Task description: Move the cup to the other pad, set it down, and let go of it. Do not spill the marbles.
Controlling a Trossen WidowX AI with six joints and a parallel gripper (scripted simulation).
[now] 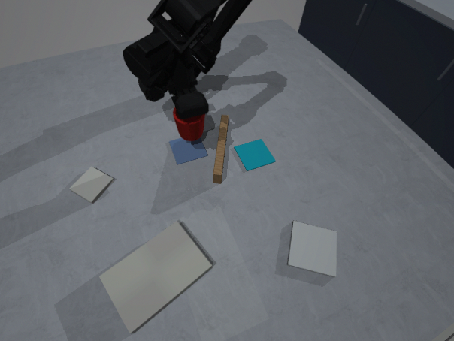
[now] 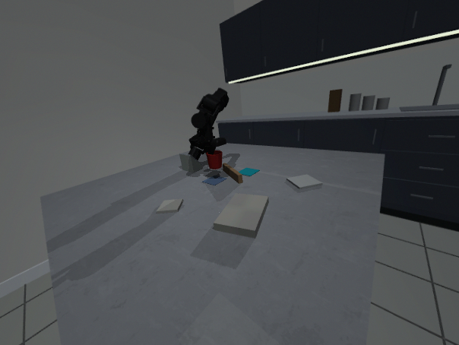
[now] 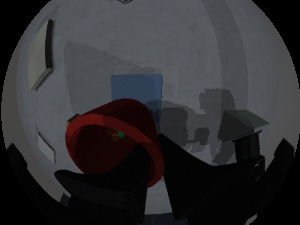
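The cyan pad is 12 cm ahead of my gripper tip, 14 cm to the left of it and 11 cm below it. Also, from my gripper tip: white slab (40 cm ahead, 11 cm to the left, 10 cm below); then red cup (3 cm ahead); then wooden bar (7 cm ahead, 6 cm to the left, 9 cm below).
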